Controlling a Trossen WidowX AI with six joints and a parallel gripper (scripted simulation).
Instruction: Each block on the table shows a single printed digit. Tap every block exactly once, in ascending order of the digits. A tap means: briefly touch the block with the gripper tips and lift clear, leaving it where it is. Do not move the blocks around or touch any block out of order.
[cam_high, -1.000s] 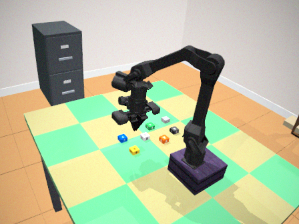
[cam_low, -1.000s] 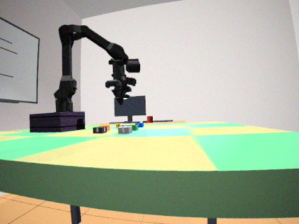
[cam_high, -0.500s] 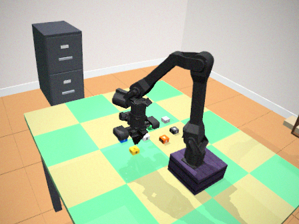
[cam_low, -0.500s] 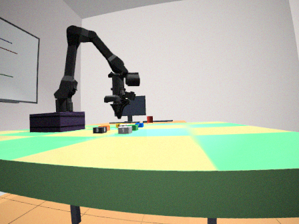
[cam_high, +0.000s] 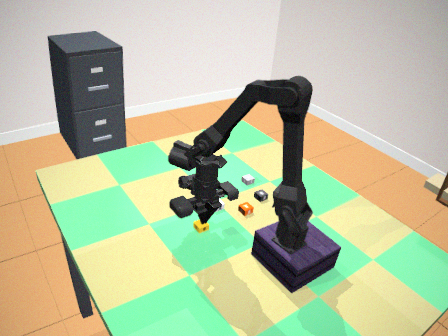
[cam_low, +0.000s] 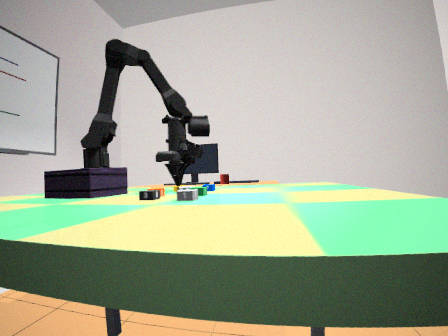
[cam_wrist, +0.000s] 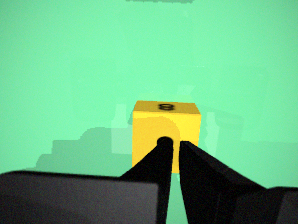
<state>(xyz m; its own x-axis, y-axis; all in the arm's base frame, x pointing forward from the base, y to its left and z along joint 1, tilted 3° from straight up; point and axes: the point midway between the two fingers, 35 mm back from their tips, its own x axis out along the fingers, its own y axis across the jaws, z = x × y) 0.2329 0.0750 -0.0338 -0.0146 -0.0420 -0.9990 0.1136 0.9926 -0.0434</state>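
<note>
Now: the yellow block 1 cm below my gripper tip. Also, from my gripper tip: orange block: 15 cm to the right, 2 cm behind, 1 cm below; then white block: 9 cm to the right, 5 cm ahead, 1 cm below; then blue block: 10 cm ahead, 1 cm below.
</note>
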